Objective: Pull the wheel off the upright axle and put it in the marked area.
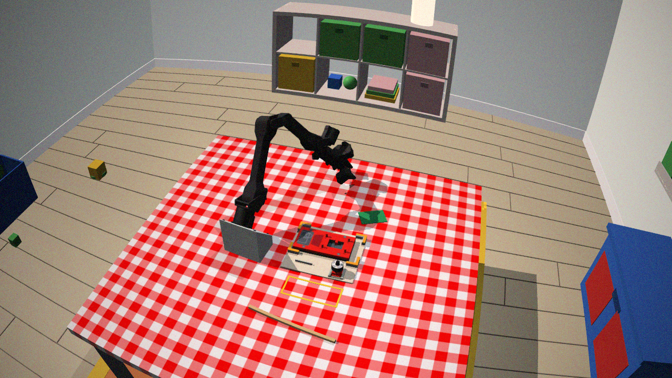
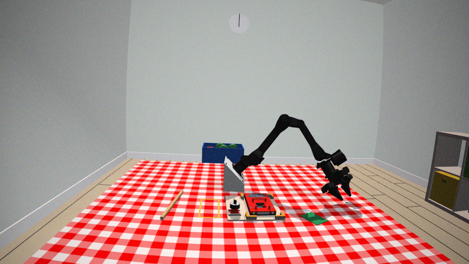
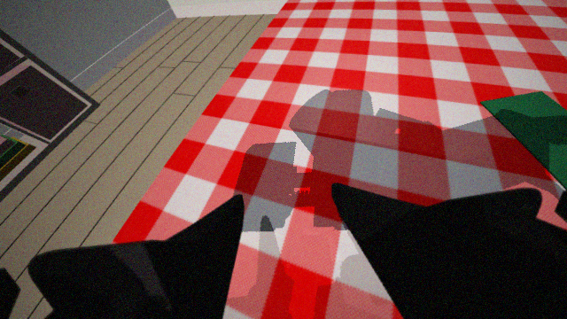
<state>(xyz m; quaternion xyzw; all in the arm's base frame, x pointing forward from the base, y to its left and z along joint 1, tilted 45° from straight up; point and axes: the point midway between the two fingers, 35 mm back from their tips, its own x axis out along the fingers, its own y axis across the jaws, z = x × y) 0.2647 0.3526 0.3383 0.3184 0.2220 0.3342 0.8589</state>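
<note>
My gripper tip is now 210 mm to the left of the green flat piece, 130 mm short of it and 30 mm above it. From my gripper tip the other things lie so: thin wooden stick (800 mm to the right, 20 mm below, 10 mm behind); black wheel (540 mm to the right, 70 mm ahead, 10 mm above).
</note>
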